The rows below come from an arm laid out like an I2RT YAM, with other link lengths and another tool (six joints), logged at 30 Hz.
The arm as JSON. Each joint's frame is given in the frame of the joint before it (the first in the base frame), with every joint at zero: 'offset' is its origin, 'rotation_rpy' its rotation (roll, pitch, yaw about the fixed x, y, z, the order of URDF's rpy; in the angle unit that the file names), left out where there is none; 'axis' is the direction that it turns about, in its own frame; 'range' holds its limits. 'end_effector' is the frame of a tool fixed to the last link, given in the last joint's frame.
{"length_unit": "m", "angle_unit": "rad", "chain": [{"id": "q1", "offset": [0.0, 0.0, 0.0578], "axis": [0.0, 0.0, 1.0], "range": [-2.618, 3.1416]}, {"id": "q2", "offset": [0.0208, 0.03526, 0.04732], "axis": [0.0, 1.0, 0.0], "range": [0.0, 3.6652]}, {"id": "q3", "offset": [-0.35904, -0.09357, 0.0], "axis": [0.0, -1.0, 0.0], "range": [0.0, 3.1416]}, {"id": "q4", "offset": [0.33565, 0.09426, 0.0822], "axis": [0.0, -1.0, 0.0], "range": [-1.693, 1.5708]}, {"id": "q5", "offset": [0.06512, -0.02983, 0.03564], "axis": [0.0, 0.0, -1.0], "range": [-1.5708, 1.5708]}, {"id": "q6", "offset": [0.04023, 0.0, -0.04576], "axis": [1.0, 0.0, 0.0], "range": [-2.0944, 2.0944]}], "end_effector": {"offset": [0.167, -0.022, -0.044], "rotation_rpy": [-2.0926, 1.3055, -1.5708]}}
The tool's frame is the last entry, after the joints.
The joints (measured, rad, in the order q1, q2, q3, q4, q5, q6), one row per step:
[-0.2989, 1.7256, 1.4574, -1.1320, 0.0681, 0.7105]
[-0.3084, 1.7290, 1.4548, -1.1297, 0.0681, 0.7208]
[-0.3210, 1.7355, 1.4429, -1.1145, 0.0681, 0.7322]
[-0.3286, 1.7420, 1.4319, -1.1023, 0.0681, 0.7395]
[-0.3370, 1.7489, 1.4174, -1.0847, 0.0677, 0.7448]
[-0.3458, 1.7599, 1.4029, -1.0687, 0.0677, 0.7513]
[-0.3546, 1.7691, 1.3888, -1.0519, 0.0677, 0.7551]
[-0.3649, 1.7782, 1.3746, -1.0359, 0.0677, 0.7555]
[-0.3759, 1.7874, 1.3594, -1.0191, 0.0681, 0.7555]
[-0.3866, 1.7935, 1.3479, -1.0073, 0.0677, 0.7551]
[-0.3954, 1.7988, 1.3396, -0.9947, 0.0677, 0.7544]
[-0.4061, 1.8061, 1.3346, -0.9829, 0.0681, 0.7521]
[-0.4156, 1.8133, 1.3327, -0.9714, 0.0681, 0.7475]
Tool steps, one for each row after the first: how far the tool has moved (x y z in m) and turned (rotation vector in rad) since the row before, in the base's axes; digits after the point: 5 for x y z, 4 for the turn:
[-0.00075, -0.00334, -0.00223, 0.0025, 0.0023, -0.0196]
[-0.00016, -0.00484, -0.00670, 0.0025, 0.0017, -0.0238]
[-0.00033, -0.00284, -0.00636, 0.0026, 0.0042, -0.0148]
[-0.00017, -0.00326, -0.00775, 0.0023, 0.0029, -0.0136]
[-0.00068, -0.00330, -0.00934, 0.0039, 0.0082, -0.0152]
[-0.00071, -0.00343, -0.00851, 0.0026, 0.0057, -0.0126]
[-0.00148, -0.00399, -0.00847, 0.0026, 0.0068, -0.0107]
[-0.00195, -0.00422, -0.00883, 0.0024, 0.0072, -0.0111]
[-0.00218, -0.00383, -0.00630, 0.0025, 0.0053, -0.0103]
[-0.00082, -0.00364, -0.00499, 0.0003, 0.0010, -0.0081]
[-0.00043, -0.00485, -0.00473, -0.0004, 0.0009, -0.0085]
[0.00056, -0.00480, -0.00372, -0.0013, -0.0017, -0.0049]

